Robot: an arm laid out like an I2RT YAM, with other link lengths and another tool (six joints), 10 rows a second.
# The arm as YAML. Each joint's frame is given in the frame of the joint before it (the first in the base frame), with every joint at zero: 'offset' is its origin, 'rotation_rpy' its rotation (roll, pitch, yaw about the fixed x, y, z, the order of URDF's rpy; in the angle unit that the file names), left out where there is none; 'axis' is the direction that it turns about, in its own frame. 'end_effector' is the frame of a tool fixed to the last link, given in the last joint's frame.
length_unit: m
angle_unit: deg
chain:
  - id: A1
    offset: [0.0, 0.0, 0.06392]
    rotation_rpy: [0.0, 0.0, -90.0]
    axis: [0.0, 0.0, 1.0]
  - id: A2
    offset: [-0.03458, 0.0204, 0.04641]
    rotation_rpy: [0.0, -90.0, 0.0]
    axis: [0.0, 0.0, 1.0]
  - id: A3
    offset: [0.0, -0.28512, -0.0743]
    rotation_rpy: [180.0, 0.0, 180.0]
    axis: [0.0, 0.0, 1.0]
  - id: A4
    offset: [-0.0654, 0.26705, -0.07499]
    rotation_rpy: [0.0, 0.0, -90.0]
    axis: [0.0, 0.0, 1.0]
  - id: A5
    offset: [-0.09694, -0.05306, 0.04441]
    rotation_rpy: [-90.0, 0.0, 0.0]
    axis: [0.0, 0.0, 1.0]
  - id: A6
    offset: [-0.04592, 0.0, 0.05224]
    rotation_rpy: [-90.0, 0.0, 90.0]
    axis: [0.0, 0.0, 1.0]
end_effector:
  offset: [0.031, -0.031, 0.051]
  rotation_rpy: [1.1, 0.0, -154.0]
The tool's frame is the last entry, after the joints.
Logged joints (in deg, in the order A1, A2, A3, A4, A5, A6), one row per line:
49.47 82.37 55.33 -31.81 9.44 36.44
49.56 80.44 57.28 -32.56 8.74 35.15
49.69 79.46 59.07 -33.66 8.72 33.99
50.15 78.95 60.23 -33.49 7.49 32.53
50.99 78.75 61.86 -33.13 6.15 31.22
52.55 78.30 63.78 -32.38 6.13 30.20
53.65 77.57 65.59 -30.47 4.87 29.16
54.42 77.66 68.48 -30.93 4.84 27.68
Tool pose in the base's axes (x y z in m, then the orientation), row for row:
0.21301 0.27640 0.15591 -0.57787 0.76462 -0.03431 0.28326
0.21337 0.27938 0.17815 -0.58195 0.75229 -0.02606 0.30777
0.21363 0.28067 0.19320 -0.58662 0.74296 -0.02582 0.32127
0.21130 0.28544 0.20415 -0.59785 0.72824 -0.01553 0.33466
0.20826 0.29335 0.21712 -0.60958 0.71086 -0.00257 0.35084
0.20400 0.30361 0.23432 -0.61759 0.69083 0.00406 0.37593
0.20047 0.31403 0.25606 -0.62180 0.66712 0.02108 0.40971
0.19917 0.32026 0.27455 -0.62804 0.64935 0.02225 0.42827
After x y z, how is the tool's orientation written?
As a quaternion, x y z w.
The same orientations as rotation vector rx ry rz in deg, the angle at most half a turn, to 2 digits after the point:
-88.63 117.27 -5.26
-88.17 113.97 -3.95
-88.29 111.81 -3.89
-89.39 108.88 -2.32
-90.43 105.46 -0.38
-90.53 101.27 0.60
-89.72 96.26 3.04
-89.85 92.90 3.18

